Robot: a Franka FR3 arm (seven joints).
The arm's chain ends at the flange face. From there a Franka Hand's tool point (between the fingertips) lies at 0.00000 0.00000 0.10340 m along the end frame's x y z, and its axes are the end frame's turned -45 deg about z.
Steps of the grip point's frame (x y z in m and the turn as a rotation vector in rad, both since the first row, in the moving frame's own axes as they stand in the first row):
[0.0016, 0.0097, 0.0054, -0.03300, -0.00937, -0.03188]
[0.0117, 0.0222, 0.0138, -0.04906, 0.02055, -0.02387]
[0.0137, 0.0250, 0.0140, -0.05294, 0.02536, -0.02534]
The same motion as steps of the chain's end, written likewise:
[0.0062, 0.0027, 0.0055, -0.02996, 0.01671, -0.03188]
[0.0189, 0.0054, 0.0139, -0.02016, 0.04922, -0.02387]
[0.0216, 0.0060, 0.0142, -0.01950, 0.05537, -0.02534]

